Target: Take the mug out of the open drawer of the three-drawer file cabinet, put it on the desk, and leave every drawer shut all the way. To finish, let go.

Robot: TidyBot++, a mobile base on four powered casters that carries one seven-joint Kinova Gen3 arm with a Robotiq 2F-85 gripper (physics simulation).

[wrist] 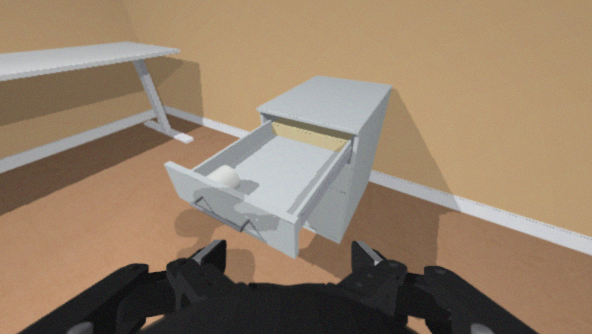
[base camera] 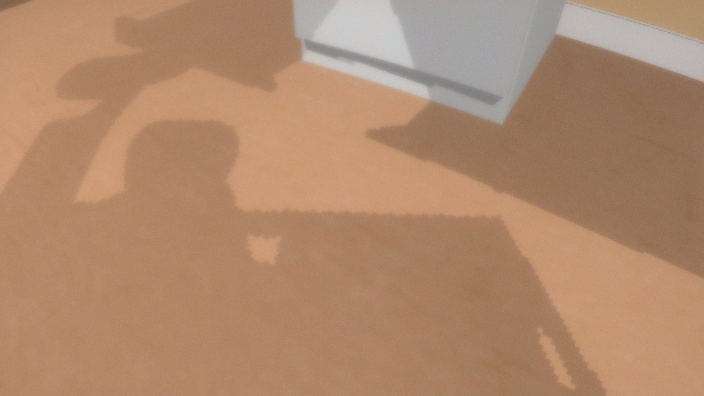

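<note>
The file cabinet (base camera: 465,45) (wrist: 325,102) is grey-white. In the wrist view its top drawer (wrist: 290,160) is pulled far out. The white mug (wrist: 225,177) lies in that drawer, at the front left corner behind the drawer front, which hides its lower part. The drawer's bar handle (wrist: 220,216) is on the front. My gripper (wrist: 289,254) is open and empty, in front of the drawer and apart from it and the mug. In the base camera view the cabinet's lower front shows; the mug and gripper do not. The desk (wrist: 100,54) stands at the left in the wrist view.
The desk's slanted leg (wrist: 152,95) and its foot (wrist: 170,131) stand left of the cabinet. A tan wall (wrist: 475,100) with a white baseboard (base camera: 635,40) (wrist: 425,190) runs behind the cabinet. Shadows of the robot and arm fall on the brown floor (base camera: 300,165).
</note>
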